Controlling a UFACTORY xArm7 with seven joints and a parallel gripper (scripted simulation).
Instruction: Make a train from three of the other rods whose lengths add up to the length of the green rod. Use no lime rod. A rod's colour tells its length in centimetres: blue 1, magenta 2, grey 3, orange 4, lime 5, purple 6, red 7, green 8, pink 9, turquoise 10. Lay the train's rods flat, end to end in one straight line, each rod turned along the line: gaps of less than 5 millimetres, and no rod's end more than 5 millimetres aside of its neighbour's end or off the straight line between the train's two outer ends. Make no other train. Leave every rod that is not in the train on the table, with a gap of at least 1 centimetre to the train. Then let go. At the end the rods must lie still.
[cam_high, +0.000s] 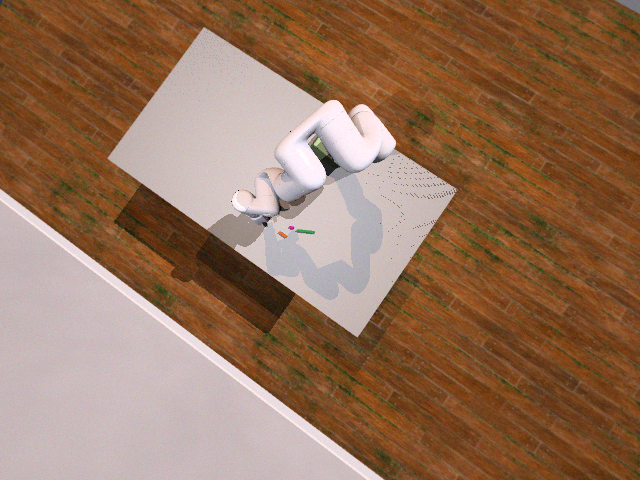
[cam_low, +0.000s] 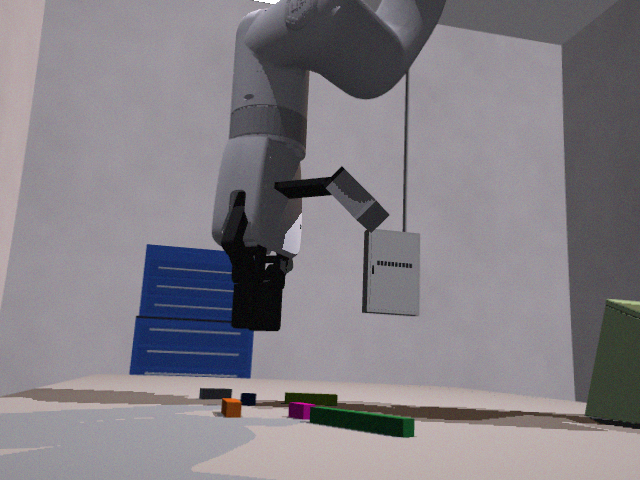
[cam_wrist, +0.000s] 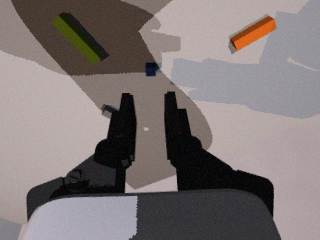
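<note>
My hand is 80 mm above the blue rod. From my hand the other things lie so: orange rod (100 mm to the left, 80 mm below, 10 mm ahead); then lime rod (80 mm below, 60 mm behind, 40 mm to the right); then grey rod (80 mm below, 70 mm to the right, 40 mm ahead).
</note>
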